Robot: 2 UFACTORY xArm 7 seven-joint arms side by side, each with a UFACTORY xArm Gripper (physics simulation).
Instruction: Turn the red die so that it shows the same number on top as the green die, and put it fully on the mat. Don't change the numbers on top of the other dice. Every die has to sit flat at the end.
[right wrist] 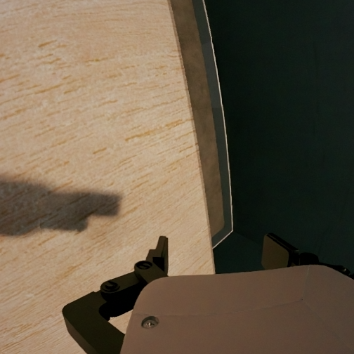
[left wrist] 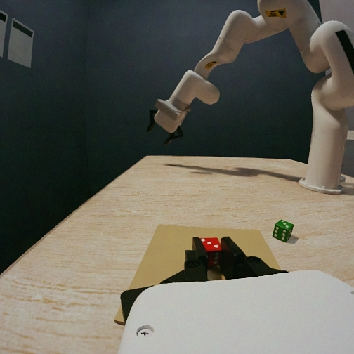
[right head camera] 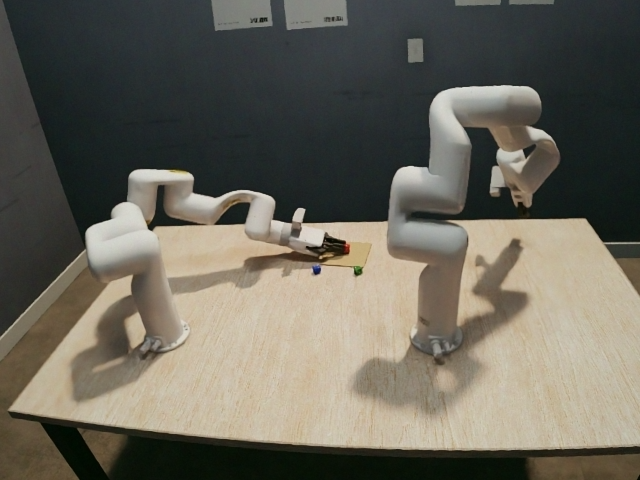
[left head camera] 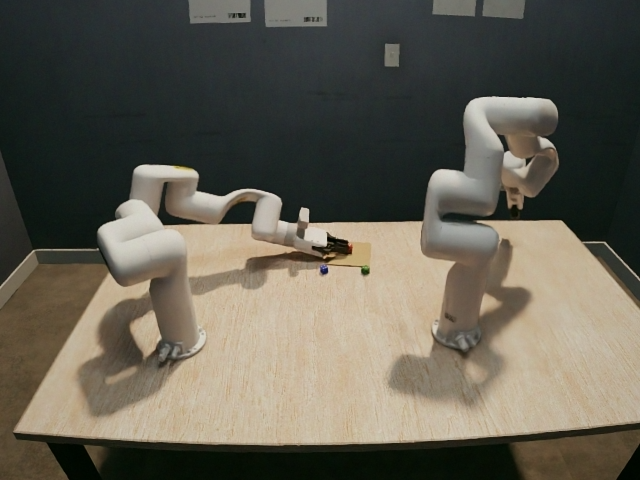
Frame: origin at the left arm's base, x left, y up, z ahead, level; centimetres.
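Seen in the pictures: left gripper, fingertip midpoint: (right head camera: 345, 247) (left head camera: 347, 247); right gripper, fingertip midpoint: (right head camera: 526, 203) (left head camera: 515, 205); left arm's base, link origin: (right head camera: 167, 336) (left head camera: 181, 342); right arm's base, link origin: (right head camera: 436, 336) (left head camera: 455, 332).
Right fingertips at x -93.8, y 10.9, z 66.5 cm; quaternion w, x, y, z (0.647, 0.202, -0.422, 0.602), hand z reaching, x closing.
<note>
Pixels of each thing's top centre, then the offset from my right fingertips to it.
- red die, top centre: (right head camera: 346, 245) (left head camera: 349, 245) dz -19.7, dx +55.7, dy -7.9 cm
- tan mat, top centre: (right head camera: 346, 253) (left head camera: 348, 253) dz -20.1, dx +55.8, dy -10.5 cm
- green die, top centre: (right head camera: 357, 267) (left head camera: 365, 267) dz -30.0, dx +49.8, dy -8.9 cm
- blue die, top centre: (right head camera: 316, 266) (left head camera: 324, 266) dz -31.2, dx +62.2, dy -8.9 cm
The red die (left head camera: 350, 249) (right head camera: 346, 248) (left wrist: 212, 244) is between the fingertips of my left gripper (left head camera: 346, 247) (right head camera: 343, 248) (left wrist: 209, 251), which is shut on it and lies nearly level, low over the tan mat (left head camera: 362, 255) (right head camera: 361, 253) (left wrist: 162, 250). Its upper face shows three pips in the left wrist view. Whether it touches the mat is unclear. The green die (left head camera: 365, 269) (right head camera: 358, 270) (left wrist: 283, 230) sits on the table beside the mat; its top seems to show three pips. My right gripper (left head camera: 514, 210) (right head camera: 523, 209) (right wrist: 216, 251) is open and empty, high at the table's far edge.
A blue die (left head camera: 324, 269) (right head camera: 316, 269) sits on the table near the mat's front left corner, close to the left gripper in the head views. The right arm's base (left head camera: 456, 333) (right head camera: 436, 338) stands on the table at the right. A dark wall rises behind the table.
</note>
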